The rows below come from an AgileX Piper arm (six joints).
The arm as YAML. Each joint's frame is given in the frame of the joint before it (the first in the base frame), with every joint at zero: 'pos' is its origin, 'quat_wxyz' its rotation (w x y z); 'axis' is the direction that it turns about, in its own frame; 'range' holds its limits. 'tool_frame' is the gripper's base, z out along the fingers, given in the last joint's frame.
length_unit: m
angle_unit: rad
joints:
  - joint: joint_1
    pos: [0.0, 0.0, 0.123]
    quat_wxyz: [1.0, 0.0, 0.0, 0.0]
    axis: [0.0, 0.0, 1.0]
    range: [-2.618, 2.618]
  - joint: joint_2
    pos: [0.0, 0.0, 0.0]
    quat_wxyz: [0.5, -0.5, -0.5, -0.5]
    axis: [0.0, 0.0, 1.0]
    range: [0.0, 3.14]
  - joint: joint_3
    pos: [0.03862, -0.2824, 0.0]
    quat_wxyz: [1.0, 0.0, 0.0, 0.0]
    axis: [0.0, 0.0, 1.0]
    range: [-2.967, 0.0]
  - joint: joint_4
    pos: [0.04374, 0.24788, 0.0]
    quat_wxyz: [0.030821, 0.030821, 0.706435, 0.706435]
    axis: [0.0, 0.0, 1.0]
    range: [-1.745, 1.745]
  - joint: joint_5
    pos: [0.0, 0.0, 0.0]
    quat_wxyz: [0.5, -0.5, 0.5, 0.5]
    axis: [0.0, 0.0, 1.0]
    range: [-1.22, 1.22]
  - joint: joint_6
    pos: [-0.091, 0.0, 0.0]
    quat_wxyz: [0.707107, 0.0, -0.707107, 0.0]
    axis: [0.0, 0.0, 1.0]
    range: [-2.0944, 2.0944]
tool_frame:
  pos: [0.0, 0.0, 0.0]
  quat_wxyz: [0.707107, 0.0, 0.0, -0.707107]
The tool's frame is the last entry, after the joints.
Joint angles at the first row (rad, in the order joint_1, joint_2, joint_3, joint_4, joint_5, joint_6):
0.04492, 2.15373, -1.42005, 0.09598, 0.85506, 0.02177
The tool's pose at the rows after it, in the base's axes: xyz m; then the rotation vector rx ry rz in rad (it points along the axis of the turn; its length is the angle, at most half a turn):
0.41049 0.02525 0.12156 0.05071 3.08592 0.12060
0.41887 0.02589 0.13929 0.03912 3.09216 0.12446
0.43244 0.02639 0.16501 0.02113 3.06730 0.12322
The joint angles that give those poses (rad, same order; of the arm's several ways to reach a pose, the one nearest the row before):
0.04493, 2.15373, -1.45780, 0.09487, 0.90655, 0.02135
0.04492, 2.15277, -1.53559, 0.09275, 0.99145, 0.02134
0.04492, 2.15600, -1.65123, 0.08667, 1.07882, 0.02059

